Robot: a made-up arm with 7 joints. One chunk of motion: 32 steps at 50 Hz.
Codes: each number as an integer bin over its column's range. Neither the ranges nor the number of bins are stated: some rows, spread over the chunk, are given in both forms.
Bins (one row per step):
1: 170 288 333 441 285 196
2: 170 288 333 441 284 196
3: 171 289 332 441 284 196
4: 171 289 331 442 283 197
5: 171 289 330 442 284 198
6: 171 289 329 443 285 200
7: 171 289 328 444 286 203
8: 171 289 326 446 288 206
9: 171 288 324 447 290 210
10: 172 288 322 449 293 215
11: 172 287 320 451 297 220
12: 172 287 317 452 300 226
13: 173 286 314 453 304 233
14: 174 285 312 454 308 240
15: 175 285 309 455 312 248
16: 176 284 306 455 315 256
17: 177 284 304 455 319 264
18: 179 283 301 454 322 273
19: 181 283 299 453 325 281
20: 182 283 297 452 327 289
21: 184 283 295 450 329 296
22: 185 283 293 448 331 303
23: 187 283 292 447 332 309
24: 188 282 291 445 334 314
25: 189 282 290 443 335 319
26: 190 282 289 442 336 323
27: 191 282 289 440 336 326
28: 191 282 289 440 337 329
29: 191 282 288 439 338 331
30: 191 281 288 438 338 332
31: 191 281 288 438 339 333
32: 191 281 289 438 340 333
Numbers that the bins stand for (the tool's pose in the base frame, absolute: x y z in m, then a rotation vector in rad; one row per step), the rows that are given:
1: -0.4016 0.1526 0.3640 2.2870 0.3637 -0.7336
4: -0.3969 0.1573 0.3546 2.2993 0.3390 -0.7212
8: -0.3969 0.1573 0.3311 2.3486 0.4007 -0.6103
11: -0.3922 0.1479 0.3029 2.4103 0.5116 -0.4377
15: -0.3781 0.1386 0.2513 2.4596 0.6966 -0.0925
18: -0.3593 0.1292 0.2137 2.4473 0.8199 0.2158
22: -0.3311 0.1292 0.1761 2.3733 0.9308 0.5856
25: -0.3123 0.1245 0.1620 2.3116 0.9801 0.7829
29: -0.3029 0.1245 0.1526 2.2623 1.0171 0.9308
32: -0.3029 0.1198 0.1573 2.2500 1.0418 0.9555
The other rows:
2: -0.4016 0.1526 0.3640 2.2870 0.3514 -0.7336
3: -0.3969 0.1573 0.3593 2.2870 0.3514 -0.7336
5: -0.3969 0.1573 0.3499 2.2993 0.3514 -0.7089
6: -0.3969 0.1573 0.3452 2.3116 0.3637 -0.6842
7: -0.3969 0.1573 0.3405 2.3240 0.3760 -0.6473
9: -0.3969 0.1526 0.3217 2.3610 0.4253 -0.5610
10: -0.3922 0.1526 0.3123 2.3856 0.4623 -0.4993
12: -0.3922 0.1479 0.2888 2.4226 0.5486 -0.3637
13: -0.3875 0.1432 0.2748 2.4349 0.5979 -0.2774
14: -0.3828 0.1386 0.2654 2.4473 0.6473 -0.1911
16: -0.3734 0.1339 0.2372 2.4596 0.7336 0.0062
17: -0.3687 0.1339 0.2278 2.4596 0.7829 0.1048
19: -0.3499 0.1292 0.2043 2.4349 0.8568 0.3144
20: -0.3452 0.1292 0.1949 2.4226 0.8815 0.4130
21: -0.3358 0.1292 0.1855 2.3979 0.9062 0.4993
23: -0.3217 0.1292 0.1714 2.3610 0.9432 0.6596
24: -0.3170 0.1245 0.1667 2.3363 0.9678 0.7212
26: -0.3076 0.1245 0.1573 2.2993 0.9925 0.8322
27: -0.3029 0.1245 0.1573 2.2747 0.9925 0.8692
28: -0.3029 0.1245 0.1573 2.2747 1.0048 0.9062
30: -0.3029 0.1198 0.1526 2.2500 1.0171 0.9432
31: -0.3029 0.1198 0.1526 2.2500 1.0295 0.9555

